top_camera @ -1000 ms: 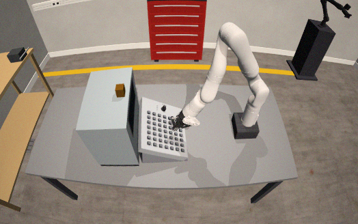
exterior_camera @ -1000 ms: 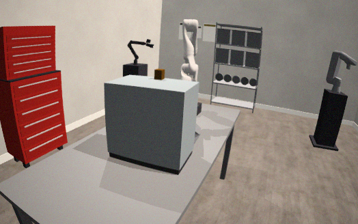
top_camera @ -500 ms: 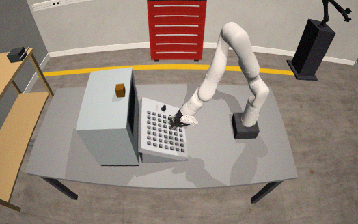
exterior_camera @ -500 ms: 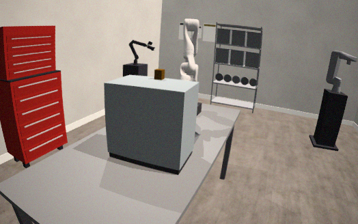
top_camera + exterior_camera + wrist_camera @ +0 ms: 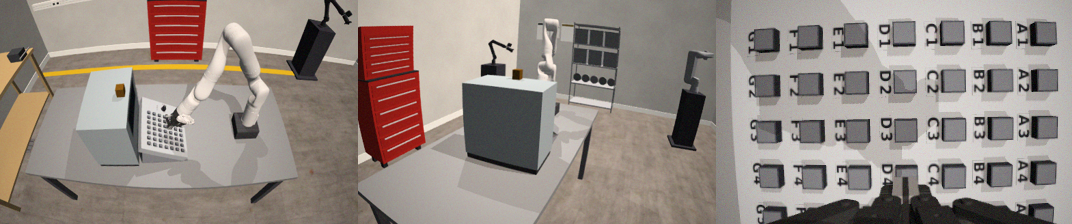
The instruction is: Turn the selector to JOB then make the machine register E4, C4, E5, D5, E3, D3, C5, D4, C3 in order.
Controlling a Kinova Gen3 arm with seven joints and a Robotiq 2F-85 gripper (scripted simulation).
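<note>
The key D4 lies 40 mm below my hand and 30 mm ahead of it. Also, from my hand: key C4: 60 mm ahead, 30 mm below; then key B4: 90 mm ahead, 10 mm below; then key: 50 mm ahead, 40 mm to the left, 30 mm below.
</note>
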